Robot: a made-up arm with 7 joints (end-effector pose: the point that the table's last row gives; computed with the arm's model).
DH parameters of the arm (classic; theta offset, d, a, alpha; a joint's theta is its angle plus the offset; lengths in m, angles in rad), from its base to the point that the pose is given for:
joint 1: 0 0.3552 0 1.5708
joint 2: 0 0.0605 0 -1.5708
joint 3: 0 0.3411 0.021 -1.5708
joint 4: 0 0.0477 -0.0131 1.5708
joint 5: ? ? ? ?
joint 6: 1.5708 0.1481 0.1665 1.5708
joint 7: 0 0.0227 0 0
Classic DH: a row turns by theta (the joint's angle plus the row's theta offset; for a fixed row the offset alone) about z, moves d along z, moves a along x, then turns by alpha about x.
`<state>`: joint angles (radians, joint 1 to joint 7).
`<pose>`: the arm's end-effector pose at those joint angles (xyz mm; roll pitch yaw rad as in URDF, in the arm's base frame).
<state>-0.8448 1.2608 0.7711 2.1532 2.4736 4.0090 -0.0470</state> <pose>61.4 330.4 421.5 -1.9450 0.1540 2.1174</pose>
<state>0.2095 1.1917 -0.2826 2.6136 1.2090 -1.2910 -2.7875</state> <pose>101.6 91.2 413.5 1.7364 -0.4067 -1.8512</pose>
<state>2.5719 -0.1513 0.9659 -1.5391 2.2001 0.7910 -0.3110</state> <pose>418.9 229.7 919.9 1.8302 -0.1374 1.2500</pose>
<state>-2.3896 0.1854 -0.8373 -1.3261 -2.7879 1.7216 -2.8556</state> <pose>314.9 -160.9 861.2 1.0602 1.0031 1.0361</pose>
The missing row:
joint 5: 0 0.3656 0 1.5708
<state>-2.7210 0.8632 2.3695 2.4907 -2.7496 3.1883 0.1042</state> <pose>280.9 199.4 294.5 -1.7816 -0.9218 1.2127</pose>
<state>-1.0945 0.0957 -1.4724 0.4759 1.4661 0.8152 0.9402</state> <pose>-425.4 -99.6 1074.1 -0.8228 0.0287 -3.1028</pose>
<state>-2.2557 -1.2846 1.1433 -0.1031 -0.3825 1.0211 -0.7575</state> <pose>-682.8 -403.2 628.4 2.9196 -1.4953 -1.7506</pose>
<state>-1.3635 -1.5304 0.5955 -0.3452 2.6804 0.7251 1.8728</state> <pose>218.0 -831.1 485.6 0.3345 -0.2711 0.3494</pose>
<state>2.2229 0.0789 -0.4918 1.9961 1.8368 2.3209 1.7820</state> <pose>65.9 233.5 446.1 2.8033 1.0772 -2.5891</pose>
